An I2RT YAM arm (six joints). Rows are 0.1 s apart.
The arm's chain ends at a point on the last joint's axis. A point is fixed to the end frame.
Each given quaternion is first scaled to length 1.
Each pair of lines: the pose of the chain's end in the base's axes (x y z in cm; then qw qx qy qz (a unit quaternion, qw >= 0)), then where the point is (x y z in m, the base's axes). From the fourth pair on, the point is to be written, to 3 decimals.
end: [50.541, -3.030, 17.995, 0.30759, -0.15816, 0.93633, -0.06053]
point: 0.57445 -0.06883 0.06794
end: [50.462, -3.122, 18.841, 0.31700, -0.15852, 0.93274, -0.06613]
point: 0.57603 -0.07069 0.07823
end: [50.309, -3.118, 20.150, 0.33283, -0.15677, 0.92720, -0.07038]
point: 0.57819 -0.07108 0.09396
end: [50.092, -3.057, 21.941, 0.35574, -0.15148, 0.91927, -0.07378]
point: 0.581 -0.071 0.116
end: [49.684, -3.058, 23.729, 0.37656, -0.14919, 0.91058, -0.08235]
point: 0.582 -0.072 0.138
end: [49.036, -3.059, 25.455, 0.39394, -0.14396, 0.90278, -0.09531]
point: 0.579 -0.075 0.159
